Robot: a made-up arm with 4 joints. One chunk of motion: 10 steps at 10 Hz.
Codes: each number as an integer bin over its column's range. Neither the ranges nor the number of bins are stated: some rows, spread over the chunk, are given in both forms.
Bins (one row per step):
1: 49 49 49 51 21 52
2: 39 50 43 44 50 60
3: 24 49 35 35 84 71
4: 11 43 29 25 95 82
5: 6 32 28 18 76 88
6: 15 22 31 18 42 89
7: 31 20 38 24 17 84
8: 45 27 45 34 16 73
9: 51 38 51 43 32 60
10: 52 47 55 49 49 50
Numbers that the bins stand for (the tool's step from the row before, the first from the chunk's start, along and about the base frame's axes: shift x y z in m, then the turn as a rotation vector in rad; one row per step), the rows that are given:
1: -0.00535 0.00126 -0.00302 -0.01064 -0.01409 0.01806
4: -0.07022 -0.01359 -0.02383 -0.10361 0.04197 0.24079
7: -0.03608 -0.07051 -0.01446 -0.10718 -0.01712 0.25564
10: -0.00023 -0.00369 0.00322 -0.01779 0.00712 0.00321
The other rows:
2: -0.02242 0.00374 -0.00926 -0.03567 0.00788 0.07745
3: -0.04803 0.00126 -0.01759 -0.06785 0.03364 0.15912
5: -0.07876 -0.04081 -0.02487 -0.12864 0.02758 0.28533
6: -0.06339 -0.06556 -0.02175 -0.12864 0.00182 0.29276
8: -0.01218 -0.05318 -0.00718 -0.07142 -0.01788 0.17397
9: -0.00194 -0.02596 -0.00094 -0.03924 -0.00576 0.07745

